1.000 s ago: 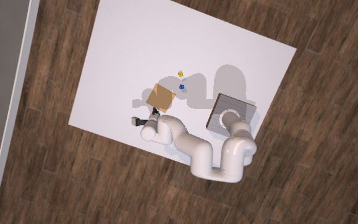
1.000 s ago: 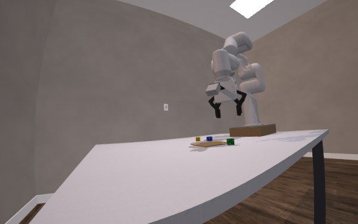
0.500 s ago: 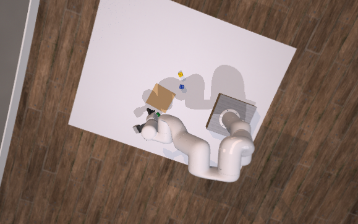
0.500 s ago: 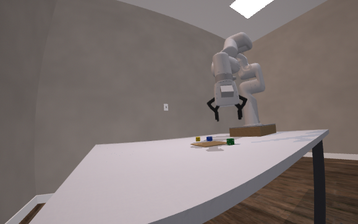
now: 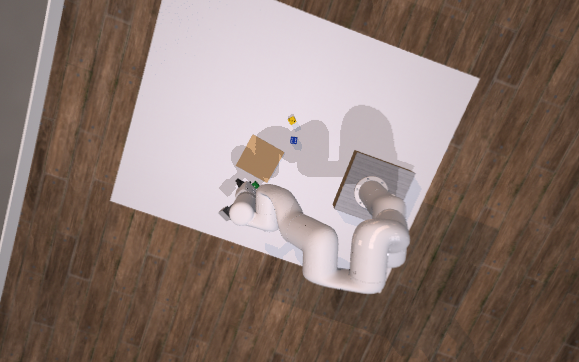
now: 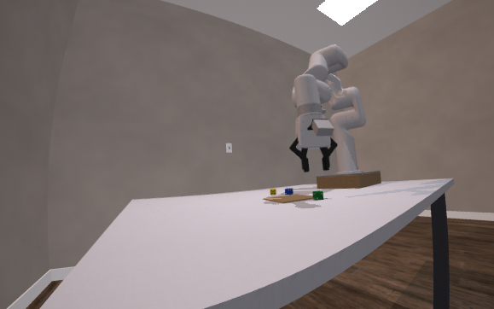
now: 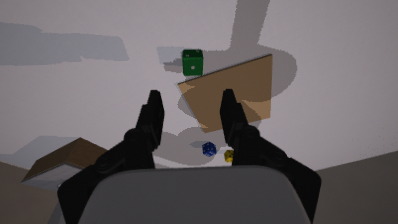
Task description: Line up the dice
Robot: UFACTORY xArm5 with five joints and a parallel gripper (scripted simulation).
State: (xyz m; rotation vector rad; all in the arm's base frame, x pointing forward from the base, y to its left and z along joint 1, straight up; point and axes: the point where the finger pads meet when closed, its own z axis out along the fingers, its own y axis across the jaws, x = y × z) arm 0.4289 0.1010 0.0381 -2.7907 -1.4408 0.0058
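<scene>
Now: hand 9 cm above the green die. From my hand the other things lie so: tan mat: 11 cm to the right, 10 cm below, 1 cm ahead; then blue die: 21 cm to the right, 10 cm behind, 9 cm below; then yellow die: 28 cm to the right, 9 cm below, 8 cm behind.
</scene>
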